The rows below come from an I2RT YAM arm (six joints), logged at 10 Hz.
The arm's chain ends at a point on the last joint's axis. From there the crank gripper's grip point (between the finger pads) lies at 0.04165 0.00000 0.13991 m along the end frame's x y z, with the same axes.
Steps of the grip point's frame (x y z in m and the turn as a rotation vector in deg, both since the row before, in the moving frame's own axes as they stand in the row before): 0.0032 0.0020 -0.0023 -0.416 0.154 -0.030; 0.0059 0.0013 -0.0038 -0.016 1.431 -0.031; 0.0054 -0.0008 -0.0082 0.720 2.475 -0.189; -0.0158 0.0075 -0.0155 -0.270 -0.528 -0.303; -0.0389 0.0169 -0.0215 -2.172 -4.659 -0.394; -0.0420 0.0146 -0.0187 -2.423 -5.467 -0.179; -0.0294 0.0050 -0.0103 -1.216 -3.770 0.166; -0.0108 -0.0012 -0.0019 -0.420 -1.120 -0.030; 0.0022 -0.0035 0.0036 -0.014 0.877 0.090
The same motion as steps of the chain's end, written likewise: 0.0028 0.0010 -0.0022 -0.416 0.154 -0.030; 0.0024 0.0013 -0.0027 -0.016 1.431 -0.031; -0.0006 0.0011 -0.0063 0.720 2.475 -0.189; -0.0145 0.0071 -0.0159 -0.270 -0.528 -0.303; -0.0274 0.0118 -0.0243 -2.172 -4.659 -0.394; -0.0285 0.0087 -0.0219 -2.423 -5.467 -0.179; -0.0201 0.0019 -0.0127 -1.216 -3.770 0.166; -0.0081 -0.0022 -0.0027 -0.420 -1.120 -0.030; 0.0001 -0.0036 0.0043 -0.014 0.877 0.090
